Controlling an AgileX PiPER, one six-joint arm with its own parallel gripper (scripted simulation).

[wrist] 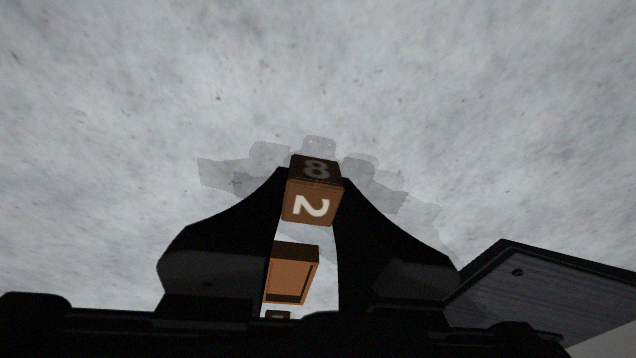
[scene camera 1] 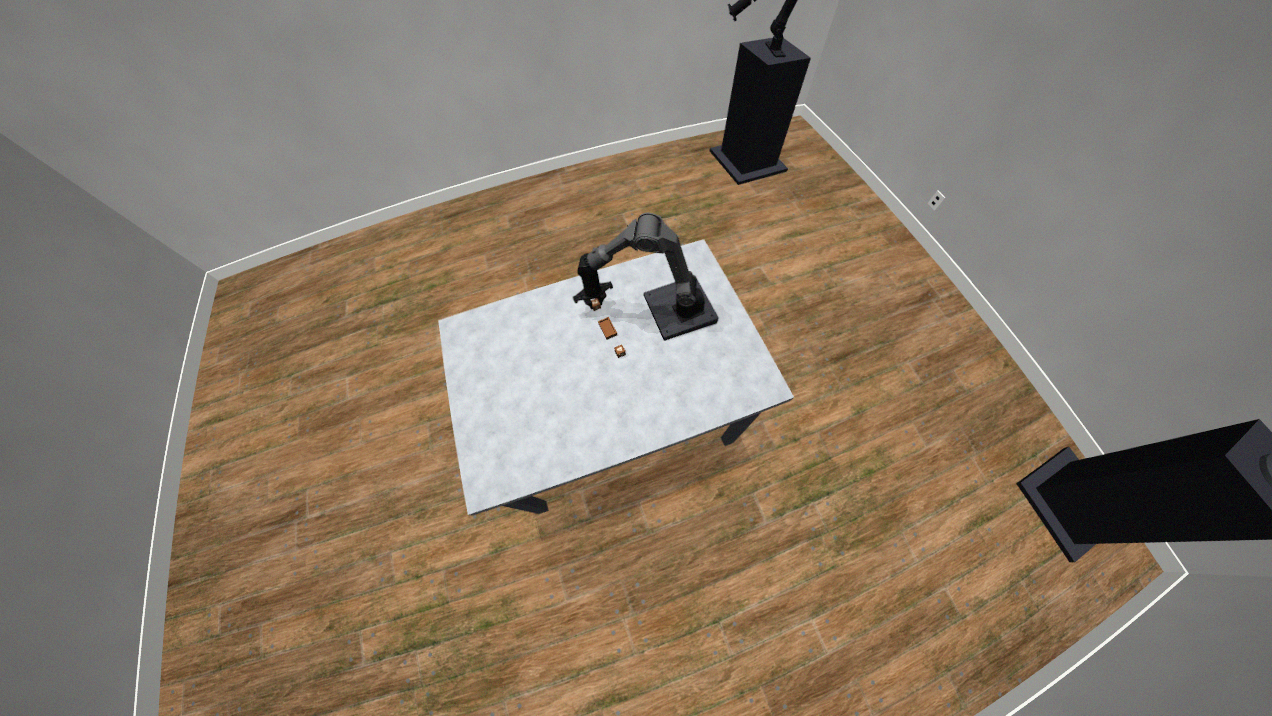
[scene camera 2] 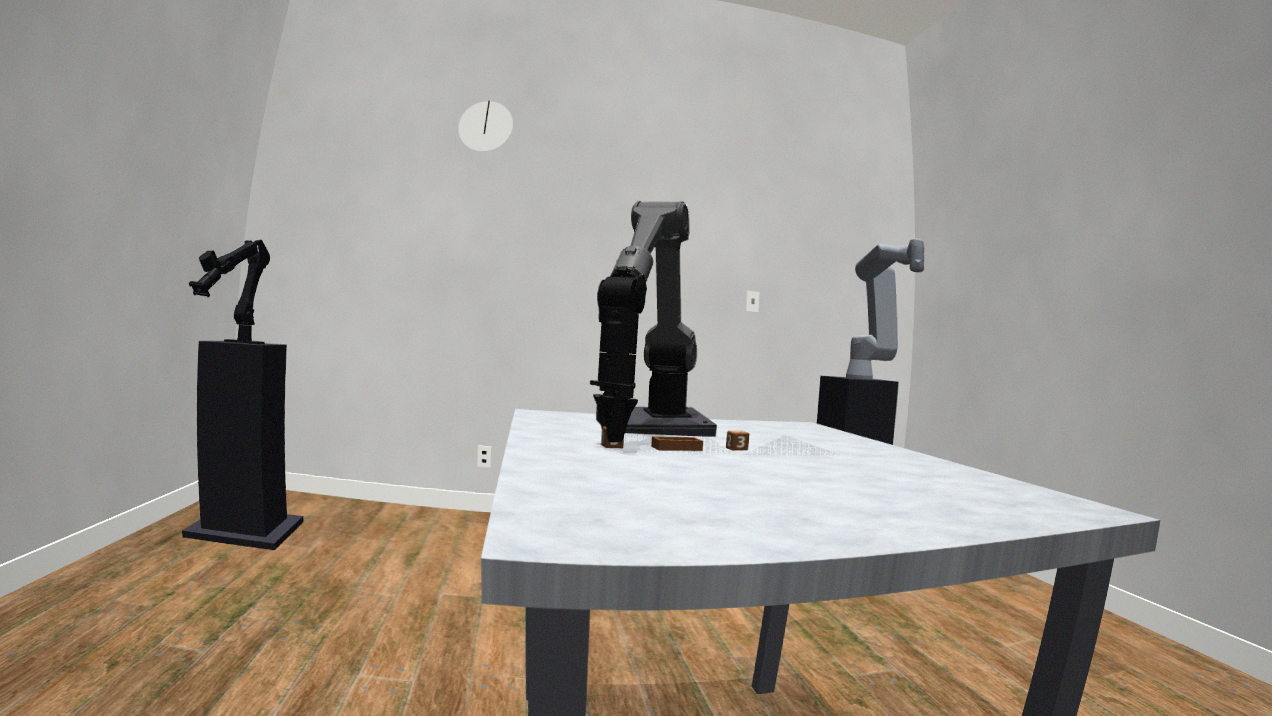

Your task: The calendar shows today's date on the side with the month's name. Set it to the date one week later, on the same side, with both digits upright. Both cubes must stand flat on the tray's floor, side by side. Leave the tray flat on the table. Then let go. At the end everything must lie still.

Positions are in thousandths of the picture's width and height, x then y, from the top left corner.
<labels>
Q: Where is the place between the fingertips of the gripper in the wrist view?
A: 490, 518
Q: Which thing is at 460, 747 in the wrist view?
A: A brown tray.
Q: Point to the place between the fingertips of the gripper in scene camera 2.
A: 482, 615
</labels>
